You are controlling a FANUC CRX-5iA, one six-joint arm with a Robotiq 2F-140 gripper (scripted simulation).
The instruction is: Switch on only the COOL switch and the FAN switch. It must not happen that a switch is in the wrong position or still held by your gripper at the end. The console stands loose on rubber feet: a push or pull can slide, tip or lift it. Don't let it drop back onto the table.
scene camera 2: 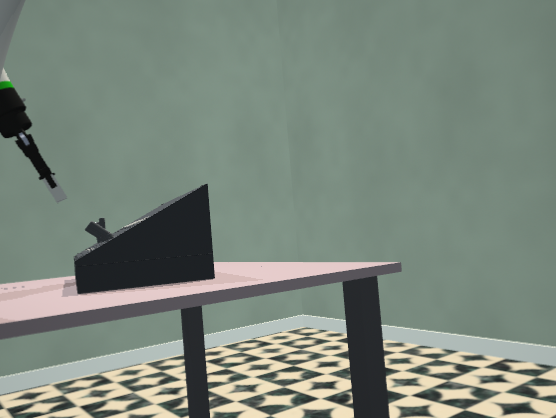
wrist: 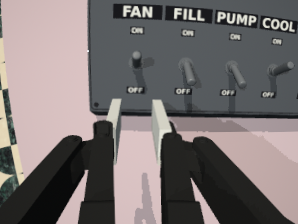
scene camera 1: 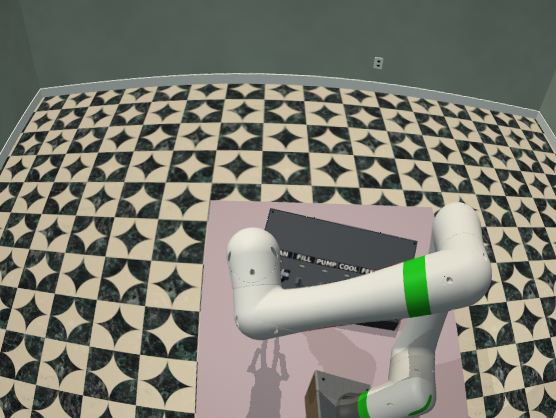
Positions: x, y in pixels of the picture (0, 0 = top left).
Labels:
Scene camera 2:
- dark wedge-shaped console: 173, 245
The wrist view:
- gripper: 136, 113
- dark wedge-shaped console: 220, 48
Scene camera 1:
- dark wedge-shaped console: 316, 251

